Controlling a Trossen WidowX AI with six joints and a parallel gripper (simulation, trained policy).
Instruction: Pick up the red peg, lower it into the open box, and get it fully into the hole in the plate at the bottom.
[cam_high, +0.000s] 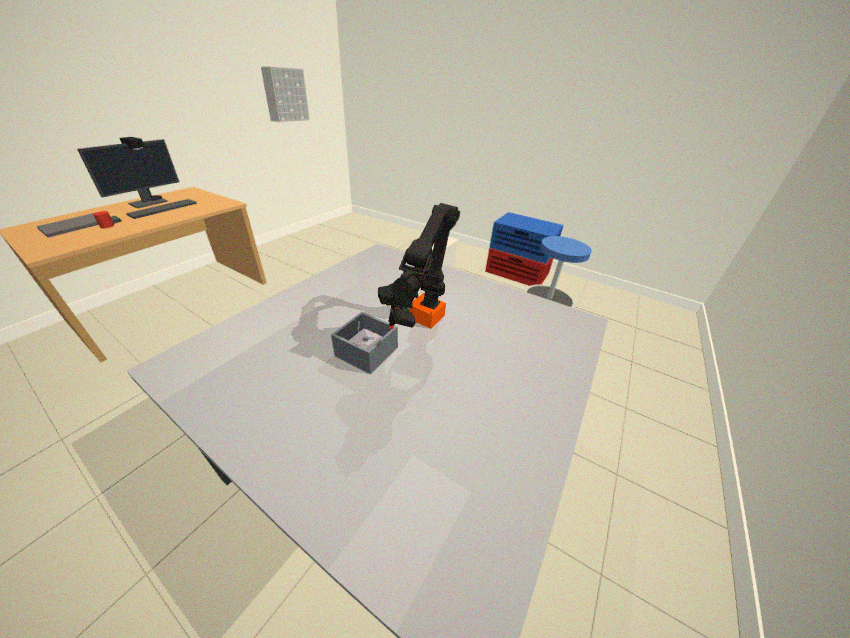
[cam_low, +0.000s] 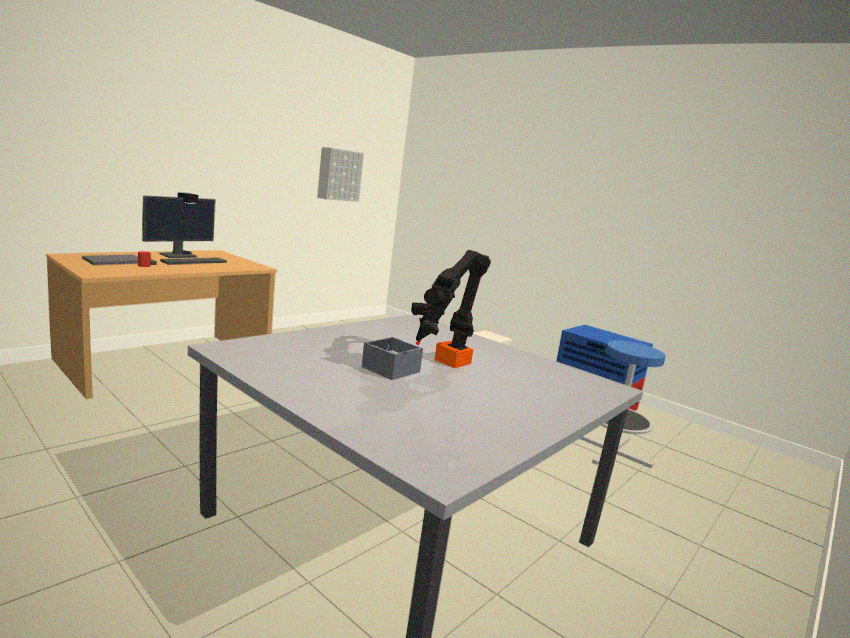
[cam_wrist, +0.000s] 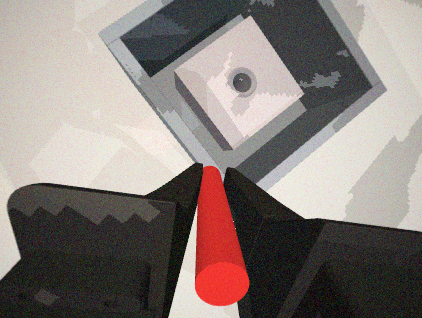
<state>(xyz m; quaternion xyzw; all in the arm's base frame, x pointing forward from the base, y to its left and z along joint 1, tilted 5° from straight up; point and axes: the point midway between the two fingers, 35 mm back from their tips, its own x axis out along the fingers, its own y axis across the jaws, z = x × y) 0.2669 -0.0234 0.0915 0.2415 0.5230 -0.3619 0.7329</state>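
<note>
My gripper tip is 9 cm above the plate, 8 cm to the left of it and 3 cm short of it. Round my gripper tip: red peg (2 cm above, 1 cm to the left, 1 cm behind); then grey box (11 cm below, 8 cm to the right, 3 cm ahead).
</note>
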